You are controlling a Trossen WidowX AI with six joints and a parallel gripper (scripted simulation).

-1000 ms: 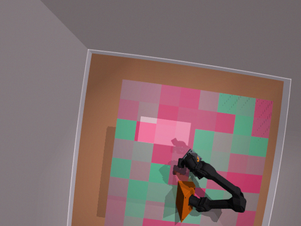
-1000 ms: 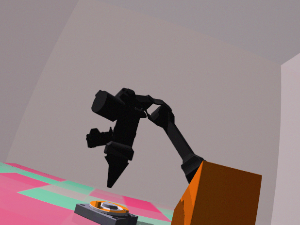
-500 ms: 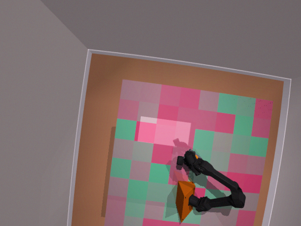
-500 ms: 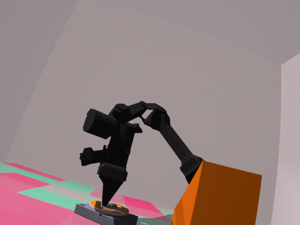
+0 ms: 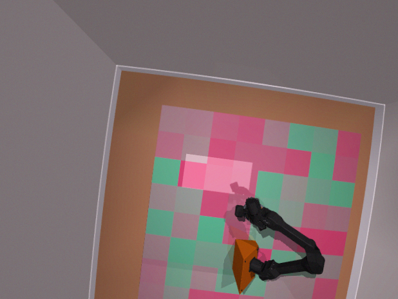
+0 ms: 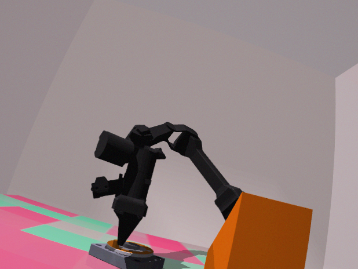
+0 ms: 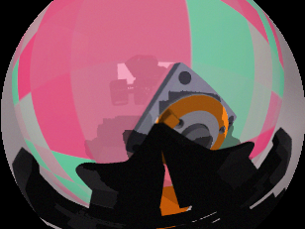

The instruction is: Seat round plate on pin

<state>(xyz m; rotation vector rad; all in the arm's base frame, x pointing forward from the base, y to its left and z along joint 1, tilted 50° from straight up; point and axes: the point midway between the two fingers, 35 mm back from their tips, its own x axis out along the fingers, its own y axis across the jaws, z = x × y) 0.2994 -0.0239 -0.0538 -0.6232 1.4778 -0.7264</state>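
Right now the grey square base is 4 cm to the right of my gripper tip, 3 cm behind it and 2 cm below it.
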